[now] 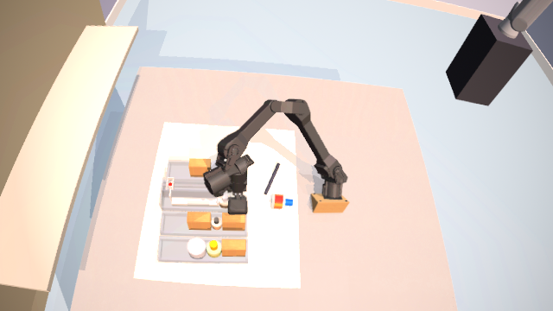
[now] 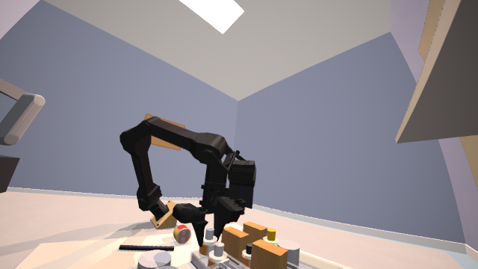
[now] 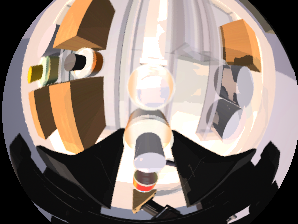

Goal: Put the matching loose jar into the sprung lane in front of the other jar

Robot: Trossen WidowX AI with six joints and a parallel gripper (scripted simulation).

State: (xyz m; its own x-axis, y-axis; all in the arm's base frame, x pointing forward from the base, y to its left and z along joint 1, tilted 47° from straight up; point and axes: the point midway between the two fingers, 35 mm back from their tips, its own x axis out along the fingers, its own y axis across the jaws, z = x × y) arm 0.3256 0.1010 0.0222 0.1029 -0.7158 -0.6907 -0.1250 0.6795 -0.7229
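The sprung lane is 150 mm ahead of my gripper tip, 30 mm below it and 10 mm to the right of it. Also, from my gripper tip: black rod (120 mm to the right, 120 mm behind, 50 mm below); red dot (230 mm ahead, 20 mm above, 10 mm to the right).
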